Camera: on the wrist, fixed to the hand. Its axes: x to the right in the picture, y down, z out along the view.
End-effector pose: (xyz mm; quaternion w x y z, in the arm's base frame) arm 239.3 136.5 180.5 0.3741 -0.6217 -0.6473 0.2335
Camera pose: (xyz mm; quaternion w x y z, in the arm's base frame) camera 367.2 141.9 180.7 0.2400 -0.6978 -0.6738 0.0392
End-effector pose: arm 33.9 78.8 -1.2 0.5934 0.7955 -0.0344 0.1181
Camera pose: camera 15.4 149.6 103.8 0.7713 0.6214 -0.0304 0.1343
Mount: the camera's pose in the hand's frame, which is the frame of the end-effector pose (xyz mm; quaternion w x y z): 12.1 81.1 -98.3 0.9689 -0.2438 0.0419 -0.0086
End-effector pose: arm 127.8 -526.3 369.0 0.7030 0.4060 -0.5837 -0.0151
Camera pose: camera 176.8 -423.6 427.6 0.8044 0.2276 -0.5289 -0.1460
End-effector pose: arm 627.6 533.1 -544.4 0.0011 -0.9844 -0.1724 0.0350
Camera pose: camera 673.3 461.9 -448.3 0.2314 0.9540 0.1840 0.0494
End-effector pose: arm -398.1 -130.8 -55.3 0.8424 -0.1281 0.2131 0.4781
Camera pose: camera -485.6 -121.6 -148.3 0.7801 -0.3513 0.1241 0.5026
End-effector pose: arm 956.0 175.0 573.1 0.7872 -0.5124 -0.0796 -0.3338
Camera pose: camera 993.2 105.5 472.2 0.6382 -0.6737 0.0328 -0.3711
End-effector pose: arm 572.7 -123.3 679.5 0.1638 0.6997 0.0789 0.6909
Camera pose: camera 466.1 -183.1 717.5 0.3319 0.6084 -0.0791 0.7166
